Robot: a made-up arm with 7 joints. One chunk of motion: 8 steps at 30 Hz.
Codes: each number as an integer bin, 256 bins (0 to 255) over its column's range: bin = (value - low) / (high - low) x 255, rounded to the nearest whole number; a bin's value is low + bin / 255 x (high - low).
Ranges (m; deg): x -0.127..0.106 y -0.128..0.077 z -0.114..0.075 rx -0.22..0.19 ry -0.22..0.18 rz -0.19..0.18
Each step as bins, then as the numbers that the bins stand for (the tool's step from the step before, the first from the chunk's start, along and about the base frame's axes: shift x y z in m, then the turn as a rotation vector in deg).
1 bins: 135 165 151 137 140 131
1 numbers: -0.00365 0.00465 -0.00208 0.000 0.000 0.000
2 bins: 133 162 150 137 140 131
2 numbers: -0.00547 0.00224 -0.00282 0.000 0.000 0.000
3 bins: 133 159 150 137 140 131
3 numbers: -0.00547 -0.00018 -0.00282 0.000 0.000 0.000
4 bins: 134 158 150 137 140 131
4 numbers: -0.00456 -0.00098 -0.00282 0.000 0.000 0.000
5 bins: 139 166 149 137 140 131
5 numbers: 0.00001 0.00545 -0.00356 0.000 0.000 0.000
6 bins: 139 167 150 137 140 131
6 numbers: 0.00001 0.00625 -0.00282 0.000 0.000 0.000
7 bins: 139 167 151 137 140 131
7 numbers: 0.00001 0.00625 -0.00208 0.000 0.000 0.000
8 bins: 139 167 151 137 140 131
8 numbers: 0.00001 0.00625 -0.00208 0.000 0.000 0.000
